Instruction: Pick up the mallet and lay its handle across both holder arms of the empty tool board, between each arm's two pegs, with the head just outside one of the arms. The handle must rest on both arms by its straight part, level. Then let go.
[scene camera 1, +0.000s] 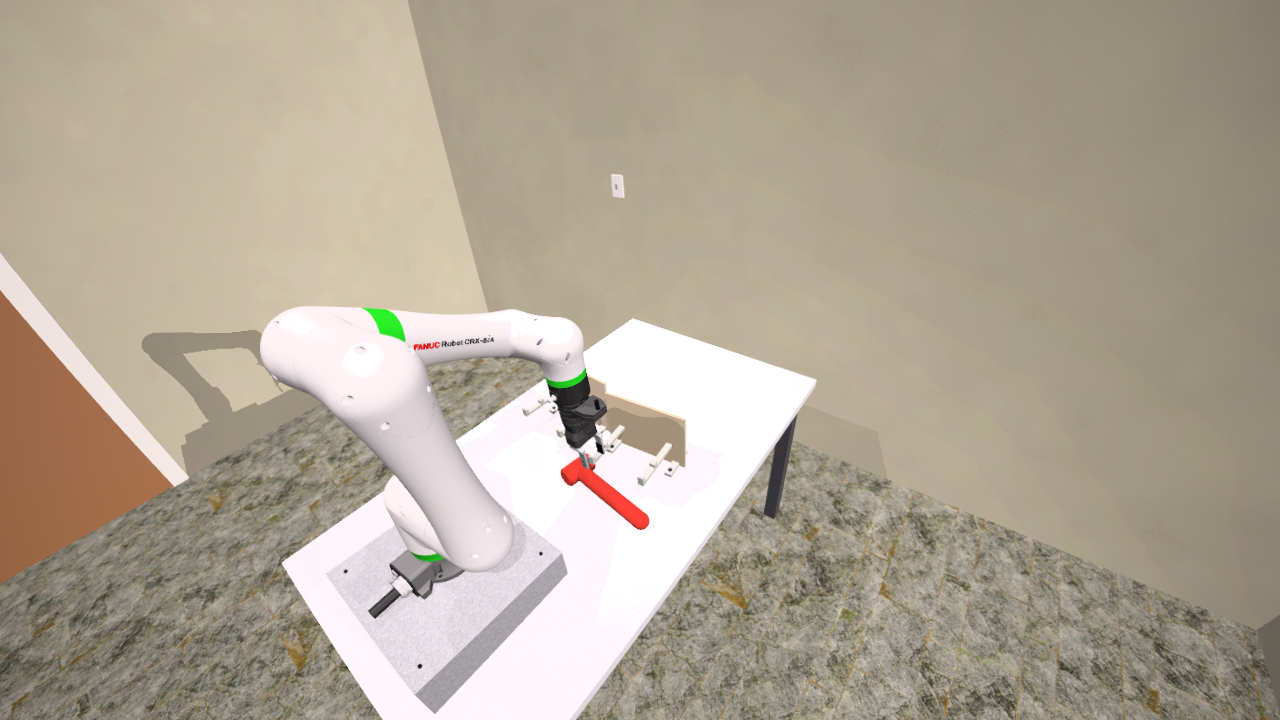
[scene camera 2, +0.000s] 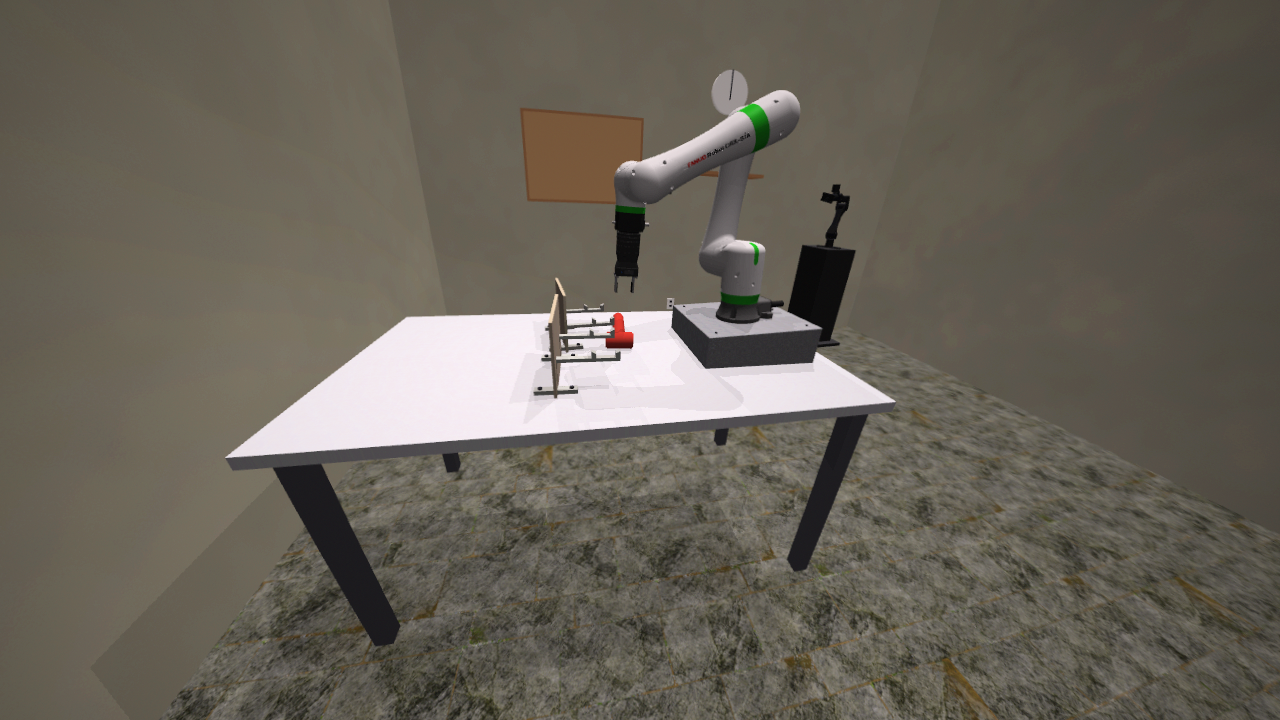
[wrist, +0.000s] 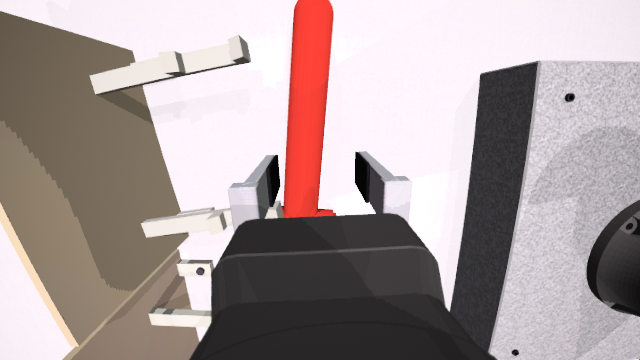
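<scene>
The red mallet (scene camera 1: 614, 496) (scene camera 2: 619, 340) (wrist: 307, 110) appears to lie on the table in front of the holder arm tips, its handle roughly along the row of boards. Its head is mostly hidden in the wrist view. My gripper (scene camera 1: 592, 454) (scene camera 2: 623, 288) (wrist: 317, 169) is open and empty, pointing down and raised above the mallet near its head end. A tool board (scene camera 1: 646, 436) (scene camera 2: 554, 344) (wrist: 85, 140) stands upright with pegged holder arms, one holder arm (scene camera 1: 657, 462) (scene camera 2: 590, 359) (wrist: 170, 65) near its end. No tool shows on these arms.
A second upright board (scene camera 2: 560, 295) (wrist: 145, 320) stands beside the first, with its own arms, partly hidden by my gripper in scene camera 1. The robot's grey base block (scene camera 1: 483, 626) (scene camera 2: 751, 347) (wrist: 555, 150) is on the white table (scene camera 1: 725, 376) (scene camera 2: 358, 402), across from the boards.
</scene>
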